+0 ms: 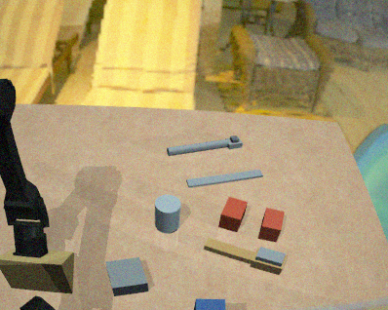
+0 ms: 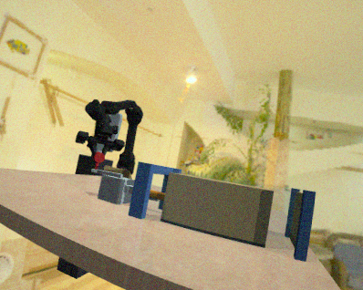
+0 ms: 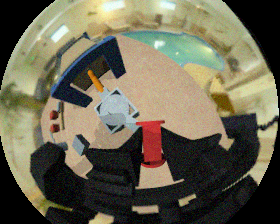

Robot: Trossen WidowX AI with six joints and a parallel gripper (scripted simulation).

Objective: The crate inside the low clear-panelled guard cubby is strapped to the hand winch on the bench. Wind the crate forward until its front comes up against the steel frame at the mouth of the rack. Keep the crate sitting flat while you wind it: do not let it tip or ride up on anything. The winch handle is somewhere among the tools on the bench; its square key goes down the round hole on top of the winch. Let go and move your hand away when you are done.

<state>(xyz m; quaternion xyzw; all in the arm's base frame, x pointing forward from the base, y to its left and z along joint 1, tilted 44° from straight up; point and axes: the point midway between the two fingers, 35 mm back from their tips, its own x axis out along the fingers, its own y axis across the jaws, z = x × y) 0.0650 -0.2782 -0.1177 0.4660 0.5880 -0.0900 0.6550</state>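
The blue frame lies 250 mm ahead of my gripper tip, 20 mm to the left of it and 30 mm below it. Round my gripper tip: winch handle 20 mm ahead, 20 mm to the left, 30 mm below; then grey winch 70 mm ahead, 20 mm to the left, 100 mm below; then red spool-shaped piece 10 mm behind, 10 mm to the left.
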